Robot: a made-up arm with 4 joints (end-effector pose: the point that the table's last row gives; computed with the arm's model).
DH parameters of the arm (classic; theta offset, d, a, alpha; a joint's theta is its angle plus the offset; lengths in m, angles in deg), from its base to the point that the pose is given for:
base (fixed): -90 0.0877 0 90
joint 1: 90 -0.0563 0.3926 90
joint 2: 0 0.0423 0.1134 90
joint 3: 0 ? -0.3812 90
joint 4: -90 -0.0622 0.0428 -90
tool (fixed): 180 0.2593 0 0
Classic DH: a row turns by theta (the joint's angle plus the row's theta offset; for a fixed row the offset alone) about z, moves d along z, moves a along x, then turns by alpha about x.
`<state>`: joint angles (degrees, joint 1 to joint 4).
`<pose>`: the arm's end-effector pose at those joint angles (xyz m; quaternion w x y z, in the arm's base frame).
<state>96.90 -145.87 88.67 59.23</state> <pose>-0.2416 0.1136 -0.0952 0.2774 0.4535 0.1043 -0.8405</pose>
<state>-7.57 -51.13 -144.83 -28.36</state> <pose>0.3014 -0.1632 0.6230 0.3439 -0.7118 0.0193 0.6121</pose>
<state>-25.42 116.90 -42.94 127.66</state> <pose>0.0567 -0.7622 0.6841 0.8608 0.3945 0.1532 -0.2827</pose>
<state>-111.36 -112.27 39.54 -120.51</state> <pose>-0.2634 -0.5935 0.1344 0.6534 0.6904 0.2121 -0.2267</pose>
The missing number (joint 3, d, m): 0.1904
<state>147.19 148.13 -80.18 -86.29</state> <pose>0.0611 0.5256 0.1105 0.6288 -0.1795 0.5096 -0.5592</pose>
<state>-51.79 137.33 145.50 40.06</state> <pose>-0.3220 -0.3023 0.4490 0.1668 0.1052 -0.6172 0.7617</pose>
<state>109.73 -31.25 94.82 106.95</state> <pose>0.4866 0.0915 -0.3460 0.6144 0.1371 0.7333 -0.2571</pose>
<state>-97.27 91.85 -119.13 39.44</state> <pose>-0.1966 -0.6825 -0.1469 0.5672 0.1061 0.4417 -0.6870</pose>
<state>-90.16 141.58 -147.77 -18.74</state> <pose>-0.1655 -0.2199 0.0177 0.3589 -0.2909 0.4043 -0.7894</pose>
